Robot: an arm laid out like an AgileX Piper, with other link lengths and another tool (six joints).
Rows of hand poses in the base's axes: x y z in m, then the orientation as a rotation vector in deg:
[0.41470, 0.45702, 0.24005, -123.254, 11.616, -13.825]
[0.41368, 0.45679, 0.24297, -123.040, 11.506, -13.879]
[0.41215, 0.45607, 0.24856, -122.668, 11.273, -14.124]
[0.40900, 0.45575, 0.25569, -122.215, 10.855, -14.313]
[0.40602, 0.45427, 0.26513, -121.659, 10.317, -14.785]
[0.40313, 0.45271, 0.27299, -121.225, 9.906, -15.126]
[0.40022, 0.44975, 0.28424, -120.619, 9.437, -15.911]
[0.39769, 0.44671, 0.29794, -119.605, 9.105, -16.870]
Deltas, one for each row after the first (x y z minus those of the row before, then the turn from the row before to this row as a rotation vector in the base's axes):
[-0.00102, -0.00023, 0.00292, 0.201, -0.110, 0.059]
[-0.00153, -0.00072, 0.00559, 0.328, -0.314, 0.073]
[-0.00315, -0.00032, 0.00713, 0.410, -0.359, 0.229]
[-0.00298, -0.00148, 0.00944, 0.468, -0.621, 0.204]
[-0.00289, -0.00156, 0.00786, 0.367, -0.463, 0.164]
[-0.00291, -0.00296, 0.01125, 0.473, -0.825, 0.029]
[-0.00253, -0.00304, 0.01370, 0.853, -0.953, -0.133]

